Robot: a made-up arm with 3 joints.
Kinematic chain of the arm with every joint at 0, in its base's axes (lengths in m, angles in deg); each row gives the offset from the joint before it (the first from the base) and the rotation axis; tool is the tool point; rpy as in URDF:
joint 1: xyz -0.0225 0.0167 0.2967 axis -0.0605 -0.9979 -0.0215
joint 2: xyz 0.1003 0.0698 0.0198 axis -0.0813 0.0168 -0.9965
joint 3: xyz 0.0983 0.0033 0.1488 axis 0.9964 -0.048 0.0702
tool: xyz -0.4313 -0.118 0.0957 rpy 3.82 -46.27 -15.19
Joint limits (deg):
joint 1: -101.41..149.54
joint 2: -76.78..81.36
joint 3: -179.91..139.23
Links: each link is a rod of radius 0.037 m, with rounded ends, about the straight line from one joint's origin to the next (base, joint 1, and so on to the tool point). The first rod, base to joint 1, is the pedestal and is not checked.
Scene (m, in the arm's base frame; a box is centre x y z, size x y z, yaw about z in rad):
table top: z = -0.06
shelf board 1: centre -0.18 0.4 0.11 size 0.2 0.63 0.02 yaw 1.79
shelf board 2: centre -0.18 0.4 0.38 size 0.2 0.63 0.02 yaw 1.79
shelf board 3: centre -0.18 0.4 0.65 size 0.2 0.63 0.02 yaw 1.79
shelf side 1: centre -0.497 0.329 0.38 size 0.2 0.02 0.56 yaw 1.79
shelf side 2: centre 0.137 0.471 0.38 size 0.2 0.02 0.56 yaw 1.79
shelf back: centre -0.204 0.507 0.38 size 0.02 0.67 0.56 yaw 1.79
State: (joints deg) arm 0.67 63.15 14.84
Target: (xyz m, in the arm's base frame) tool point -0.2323 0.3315 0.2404
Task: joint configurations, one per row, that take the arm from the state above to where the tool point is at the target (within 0.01 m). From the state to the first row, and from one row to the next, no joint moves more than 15 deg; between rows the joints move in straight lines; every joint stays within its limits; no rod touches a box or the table.
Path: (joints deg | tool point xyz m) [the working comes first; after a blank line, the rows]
Joints at the target: 50.67 65.92 41.66
Straight joint move there: touches shelf board 2.

1: 0.55 54.20 11.65 | -0.2202 0.2875 0.5312
2: 0.44 45.25 8.47 | -0.2438 0.2410 0.5413
3: 14.02 40.46 11.65 | -0.3068 0.2117 0.4685
4: 27.61 35.67 14.84 | -0.3451 0.1804 0.3821
5: 41.20 30.88 18.03 | -0.3563 0.1472 0.2907
6: 54.79 26.09 21.22 | -0.3411 0.1124 0.2028
7: 68.37 21.30 24.41 | -0.3026 0.0764 0.1261
8: 62.47 36.17 30.16 | -0.2963 0.1670 0.1497
9: 56.57 51.05 35.91 | -0.2742 0.2542 0.1896
10: 50.67 65.92 41.66 | -0.2323 0.3315 0.2404

